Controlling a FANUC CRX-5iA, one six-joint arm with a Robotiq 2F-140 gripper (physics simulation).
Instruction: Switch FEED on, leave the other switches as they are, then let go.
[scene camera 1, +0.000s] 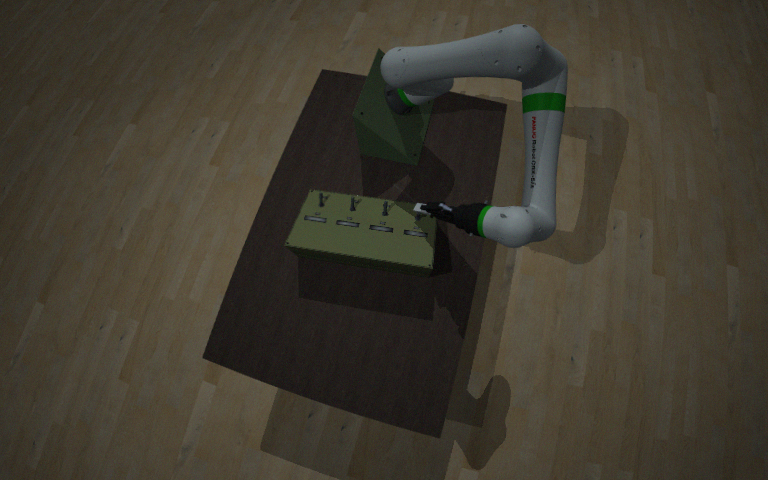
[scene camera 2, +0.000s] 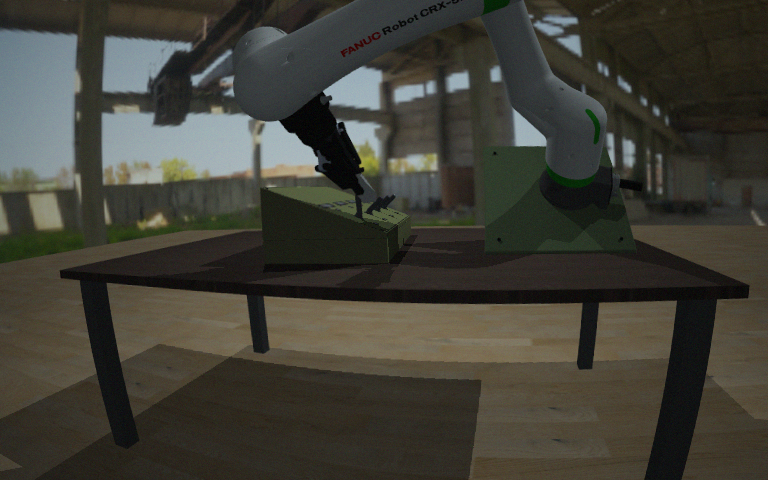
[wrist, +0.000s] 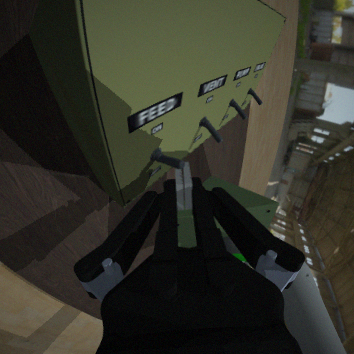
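Seen in the pictures: gripper, between the fingertips: (scene camera 1: 416, 207) (scene camera 2: 370, 199) (wrist: 181, 172); arm's base, origin of its link: (scene camera 1: 398, 97) (scene camera 2: 568, 187).
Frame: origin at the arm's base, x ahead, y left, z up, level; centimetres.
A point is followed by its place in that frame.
A green sloped switch box (scene camera 1: 362, 249) @(y 13.4, x 63.6, z 0.8 cm) (scene camera 2: 317, 237) @(y 34.1, x 49.2, z -8.7 cm) (wrist: 175, 40) @(y 27.1, x 57.3, z -0.3 cm) stands on the table. Its FEED lever (scene camera 1: 417, 216) @(y 25.5, x 44.4, z -2.8 cm) (scene camera 2: 358, 207) @(y 26.1, x 43.7, z -3.4 cm) (wrist: 170, 159) @(y 26.0, x 44.3, z -2.1 cm) is at the end nearest my gripper and stands steeper than the others in scene camera 2. The VENT lever (scene camera 1: 385, 208) @(y 13.9, x 45.8, z -3.1 cm) (wrist: 211, 130) @(y 14.2, x 45.6, z -3.2 cm), PUMP lever (scene camera 1: 352, 203) @(y 2.1, x 48.5, z -2.9 cm) (wrist: 238, 109) @(y 2.5, x 48.4, z -3.3 cm) and a fourth lever (scene camera 1: 321, 199) @(y -9.2, x 51.3, z -3.0 cm) (wrist: 255, 97) @(y -9.2, x 51.0, z -3.2 cm) with a blurred label lean alike, away from their ON marks. My gripper (scene camera 1: 420, 207) @(y 24.1, x 41.8, z -1.8 cm) (scene camera 2: 368, 193) @(y 24.1, x 41.8, z -1.8 cm) (wrist: 181, 172) @(y 24.1, x 41.8, z -1.8 cm) is shut with nothing between its fingers. Its tips are at the free end of the FEED lever, on the side away from ON, and seem to touch it.
The dark table (scene camera 1: 328, 350) @(y 14.2, x 99.2, z -14.1 cm) (scene camera 2: 509, 291) @(y 48.1, x 10.5, z -14.3 cm) carries the box and a green mounting block (scene camera 1: 390, 135) @(y 4.0, x 17.6, z -1.4 cm) (scene camera 2: 509, 198) @(y 4.7, x 14.7, z -2.6 cm) (wrist: 250, 202) @(y -2.9, x 21.9, z 3.5 cm) under the arm's base. The VENT lever is the closest neighbour to the FEED lever.
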